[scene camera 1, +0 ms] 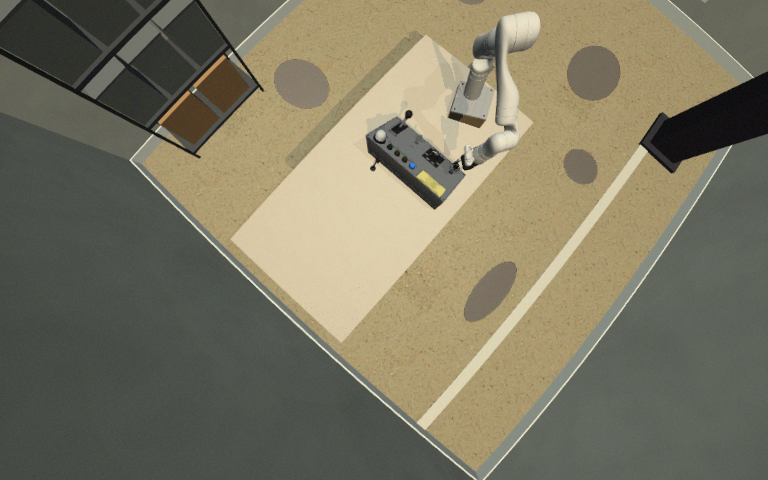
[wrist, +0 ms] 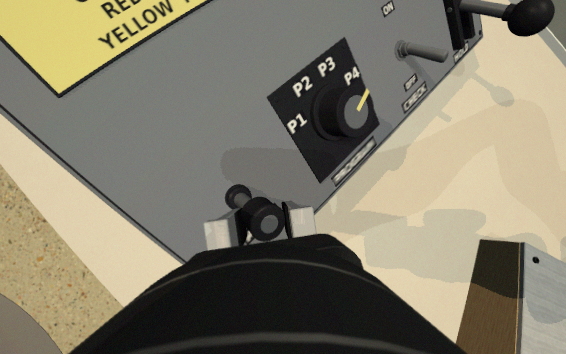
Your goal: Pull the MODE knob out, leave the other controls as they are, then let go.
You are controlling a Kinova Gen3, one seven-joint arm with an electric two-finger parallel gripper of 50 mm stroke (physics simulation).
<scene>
I see my gripper (wrist: 264, 219) and a mode knob (wrist: 265, 221).
</scene>
